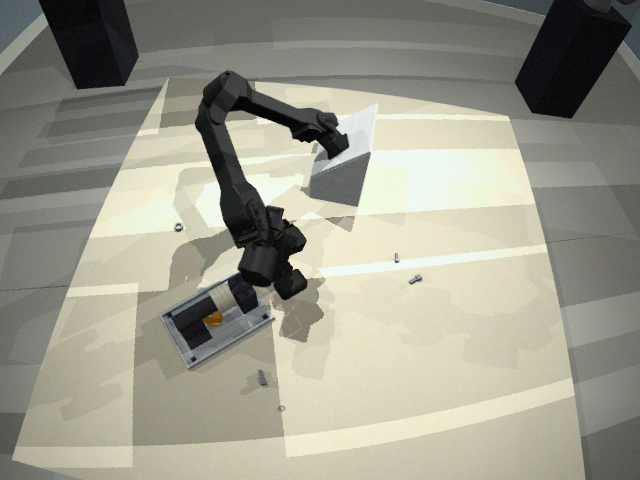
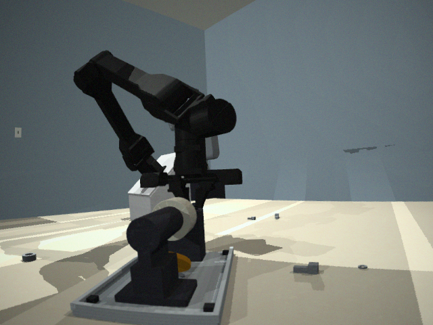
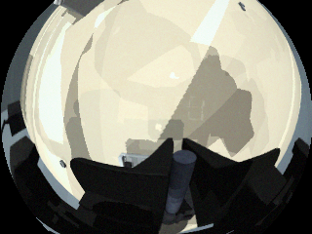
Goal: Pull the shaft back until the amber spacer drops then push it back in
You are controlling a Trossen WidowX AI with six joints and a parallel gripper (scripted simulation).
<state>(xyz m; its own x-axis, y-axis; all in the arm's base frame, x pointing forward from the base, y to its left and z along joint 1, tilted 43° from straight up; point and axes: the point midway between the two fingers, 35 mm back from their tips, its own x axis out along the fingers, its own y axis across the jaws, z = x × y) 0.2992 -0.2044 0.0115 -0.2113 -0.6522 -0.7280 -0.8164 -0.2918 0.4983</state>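
The grey-blue shaft lies 4 cm ahead of my gripper tip, 6 cm to the right of it and 3 cm above it. The rest, counted from my gripper tip: nut 16 cm behind, 26 cm to the right, 4 cm below; cream spacer 7 cm ahead, 10 cm to the right, 3 cm above; amber spacer 9 cm ahead, 14 cm to the right, 2 cm below.
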